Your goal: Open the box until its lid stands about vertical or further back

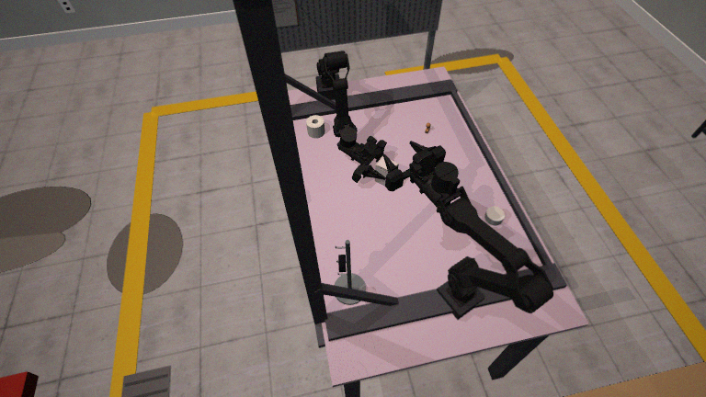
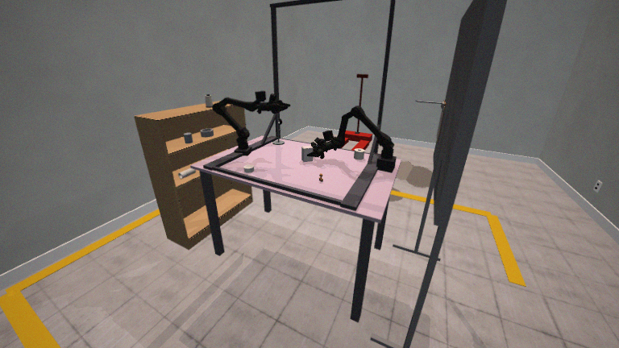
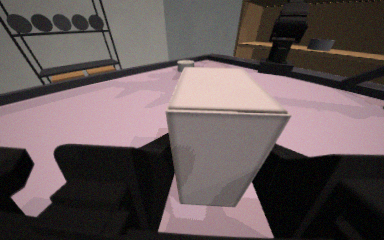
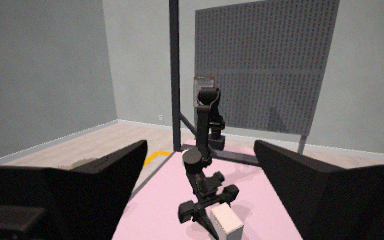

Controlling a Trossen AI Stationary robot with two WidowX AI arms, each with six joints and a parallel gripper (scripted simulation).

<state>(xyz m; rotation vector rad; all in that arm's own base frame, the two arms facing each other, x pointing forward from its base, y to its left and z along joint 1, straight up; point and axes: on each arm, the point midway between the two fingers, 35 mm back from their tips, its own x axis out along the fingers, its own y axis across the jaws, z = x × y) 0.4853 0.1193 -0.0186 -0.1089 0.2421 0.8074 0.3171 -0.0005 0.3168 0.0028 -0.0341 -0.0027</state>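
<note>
The carton is 2 cm to the right of my left hand, 1 cm ahead of it and 1 cm above it. The rest, counted from my left hand: orange object: 28 cm ahead, 13 cm to the left, 4 cm below; then thin stand: 34 cm to the right, 30 cm behind, 8 cm above.
</note>
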